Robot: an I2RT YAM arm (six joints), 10 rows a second.
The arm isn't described. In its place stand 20 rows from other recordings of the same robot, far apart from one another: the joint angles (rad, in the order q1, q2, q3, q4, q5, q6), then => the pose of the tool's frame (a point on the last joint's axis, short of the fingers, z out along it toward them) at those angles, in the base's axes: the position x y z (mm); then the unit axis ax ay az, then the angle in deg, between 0 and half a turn.
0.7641, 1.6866, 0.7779, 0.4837, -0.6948, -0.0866 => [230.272 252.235 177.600 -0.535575 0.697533 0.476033 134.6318]
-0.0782, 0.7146, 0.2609, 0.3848, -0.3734, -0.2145 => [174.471 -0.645 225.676 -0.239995 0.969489 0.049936 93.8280]
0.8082, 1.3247, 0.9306, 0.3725, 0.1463, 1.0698 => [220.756 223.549 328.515 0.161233 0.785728 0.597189 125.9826]
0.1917, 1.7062, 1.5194, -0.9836, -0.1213, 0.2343 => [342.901 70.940 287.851 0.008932 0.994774 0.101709 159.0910]
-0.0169, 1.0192, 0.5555, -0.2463, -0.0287, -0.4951 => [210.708 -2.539 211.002 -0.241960 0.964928 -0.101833 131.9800]
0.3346, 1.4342, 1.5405, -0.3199, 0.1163, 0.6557 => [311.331 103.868 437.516 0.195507 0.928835 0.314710 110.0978]
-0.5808, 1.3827, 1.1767, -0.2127, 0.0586, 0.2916 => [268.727 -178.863 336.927 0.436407 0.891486 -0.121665 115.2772]
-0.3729, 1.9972, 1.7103, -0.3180, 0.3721, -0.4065 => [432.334 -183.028 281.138 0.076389 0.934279 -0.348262 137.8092]
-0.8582, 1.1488, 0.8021, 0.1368, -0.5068, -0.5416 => [186.657 -189.595 305.618 -0.046048 0.952300 -0.301668 107.4891]
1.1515, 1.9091, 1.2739, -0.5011, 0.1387, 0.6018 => [161.815 350.947 166.361 -0.254628 0.959026 0.124233 158.1451]
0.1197, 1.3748, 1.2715, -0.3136, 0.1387, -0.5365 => [316.677 33.131 362.622 -0.273616 0.941159 -0.198379 117.2862]
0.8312, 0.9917, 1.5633, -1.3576, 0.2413, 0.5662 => [91.098 87.229 440.644 -0.081067 0.981997 0.170618 137.5288]
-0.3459, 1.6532, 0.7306, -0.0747, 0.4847, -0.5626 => [271.640 -115.528 128.903 -0.033572 0.943085 -0.330852 163.2418]
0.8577, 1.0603, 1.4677, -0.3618, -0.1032, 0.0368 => [129.027 154.784 500.993 -0.400883 0.800153 0.446147 101.0639]
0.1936, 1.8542, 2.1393, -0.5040, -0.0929, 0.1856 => [410.428 83.832 469.688 -0.040475 0.980371 0.192964 105.2634]
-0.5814, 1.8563, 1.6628, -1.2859, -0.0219, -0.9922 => [298.203 -195.038 269.449 -0.204387 0.978580 -0.024642 175.4151]
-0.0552, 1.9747, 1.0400, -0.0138, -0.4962, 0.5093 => [379.306 -3.984 109.253 0.190218 0.933755 0.303181 152.6354]
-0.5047, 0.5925, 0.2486, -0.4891, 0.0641, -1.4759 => [108.800 -62.708 153.767 -0.431376 0.842521 -0.322603 160.1142]
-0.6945, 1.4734, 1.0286, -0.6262, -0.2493, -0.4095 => [230.988 -180.965 229.767 0.110265 0.993532 -0.027129 148.4200]
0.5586, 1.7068, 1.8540, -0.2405, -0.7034, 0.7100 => [318.560 226.255 460.924 -0.191528 0.760063 0.620985 138.0142]
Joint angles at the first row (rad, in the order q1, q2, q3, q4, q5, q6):
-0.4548 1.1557 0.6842 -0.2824 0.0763 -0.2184
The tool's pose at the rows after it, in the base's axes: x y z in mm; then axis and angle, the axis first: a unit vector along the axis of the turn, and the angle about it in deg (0 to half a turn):
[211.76 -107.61 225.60 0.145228 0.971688 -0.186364 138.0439]
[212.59 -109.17 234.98 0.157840 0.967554 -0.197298 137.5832]
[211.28 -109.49 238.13 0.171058 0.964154 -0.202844 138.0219]
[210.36 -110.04 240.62 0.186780 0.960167 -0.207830 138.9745]
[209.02 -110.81 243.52 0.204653 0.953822 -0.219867 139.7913]
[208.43 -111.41 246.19 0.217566 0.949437 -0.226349 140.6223]
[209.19 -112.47 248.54 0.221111 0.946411 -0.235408 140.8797]
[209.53 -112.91 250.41 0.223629 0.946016 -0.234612 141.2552]
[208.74 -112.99 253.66 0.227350 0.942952 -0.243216 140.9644]
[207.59 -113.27 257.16 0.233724 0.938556 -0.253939 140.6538]
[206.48 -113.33 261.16 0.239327 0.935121 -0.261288 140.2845]
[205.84 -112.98 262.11 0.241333 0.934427 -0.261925 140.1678]
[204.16 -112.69 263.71 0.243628 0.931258 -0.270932 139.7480]
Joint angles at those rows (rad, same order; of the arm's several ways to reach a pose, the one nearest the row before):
-0.4542 1.1472 0.6937 -0.3038 0.1069 -0.2035
-0.4549 1.1418 0.7236 -0.3246 0.1311 -0.1892
-0.4554 1.1363 0.7343 -0.3452 0.1525 -0.1709
-0.4554 1.1363 0.7482 -0.3728 0.1782 -0.1477
-0.4551 1.1336 0.7599 -0.3943 0.2168 -0.1247
-0.4547 1.1349 0.7742 -0.4184 0.2425 -0.1059
-0.4544 1.1388 0.7847 -0.4232 0.2623 -0.1058
-0.4552 1.1424 0.7963 -0.4385 0.2644 -0.1011
-0.4546 1.1354 0.8016 -0.4403 0.2808 -0.1002
-0.4547 1.1272 0.8066 -0.4414 0.3023 -0.0968
-0.4548 1.1190 0.8143 -0.4464 0.3171 -0.0924
-0.4543 1.1151 0.8153 -0.4495 0.3195 -0.0890
-0.4542 1.1041 0.8110 -0.4424 0.3345 -0.0920

